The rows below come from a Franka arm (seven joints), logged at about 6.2 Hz.
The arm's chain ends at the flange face. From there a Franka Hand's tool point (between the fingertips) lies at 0.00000 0.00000 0.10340 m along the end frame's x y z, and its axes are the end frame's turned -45 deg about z.
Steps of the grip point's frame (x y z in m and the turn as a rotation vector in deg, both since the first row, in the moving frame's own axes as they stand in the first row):
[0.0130 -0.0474 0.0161 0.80 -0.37 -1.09]
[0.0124 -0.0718 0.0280 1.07 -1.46 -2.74]
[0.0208 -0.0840 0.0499 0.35 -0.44 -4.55]
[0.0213 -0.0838 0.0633 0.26 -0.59 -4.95]
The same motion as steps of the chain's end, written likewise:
[-0.0228 -0.0422 0.0161 0.30 -0.83 -1.09]
[-0.0388 -0.0601 0.0281 -0.28 -1.79 -2.74]
[-0.0437 -0.0743 0.0499 -0.06 -0.56 -4.55]
[-0.0431 -0.0748 0.0633 -0.23 -0.60 -4.95]

